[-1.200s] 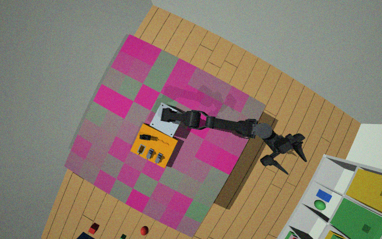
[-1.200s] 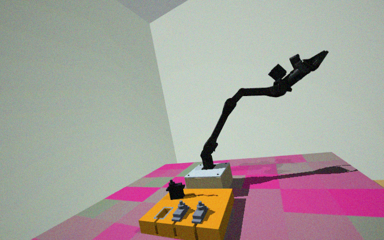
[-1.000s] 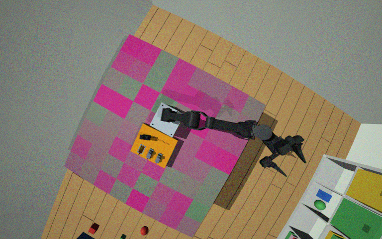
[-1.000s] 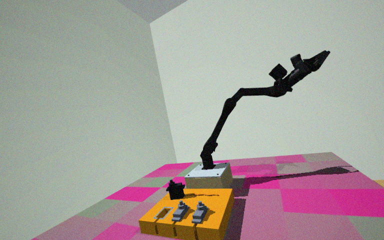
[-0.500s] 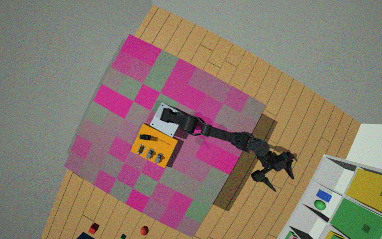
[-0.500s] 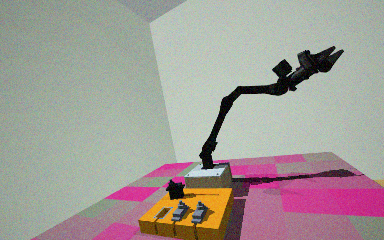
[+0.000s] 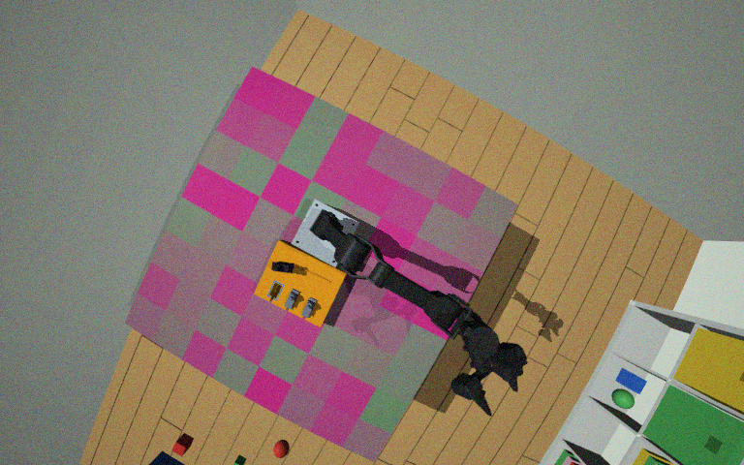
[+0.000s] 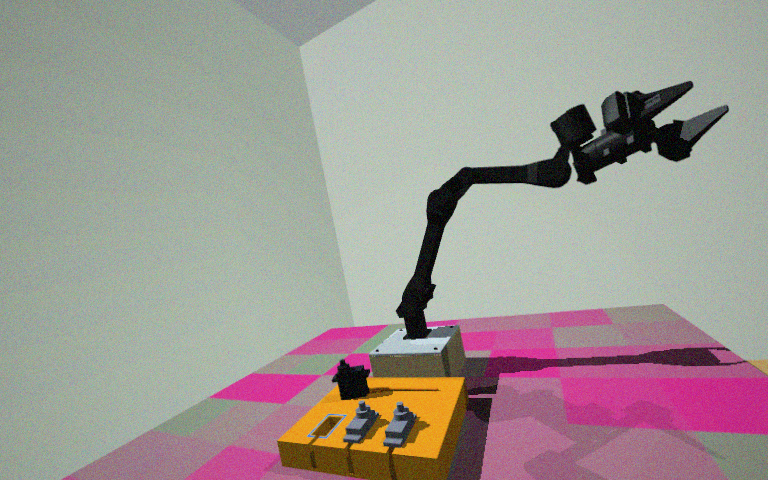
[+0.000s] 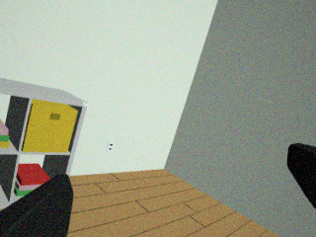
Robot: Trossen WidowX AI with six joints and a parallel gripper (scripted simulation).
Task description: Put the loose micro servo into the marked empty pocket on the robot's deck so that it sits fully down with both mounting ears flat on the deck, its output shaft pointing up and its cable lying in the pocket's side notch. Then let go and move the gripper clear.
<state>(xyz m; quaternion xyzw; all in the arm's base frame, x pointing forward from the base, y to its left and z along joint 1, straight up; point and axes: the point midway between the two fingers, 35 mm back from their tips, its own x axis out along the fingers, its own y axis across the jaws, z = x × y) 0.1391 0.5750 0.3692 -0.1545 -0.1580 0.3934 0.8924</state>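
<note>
Right now the orange deck is 600 mm to the right of my gripper tip, 450 mm below it and 60 mm ahead of it.
</note>
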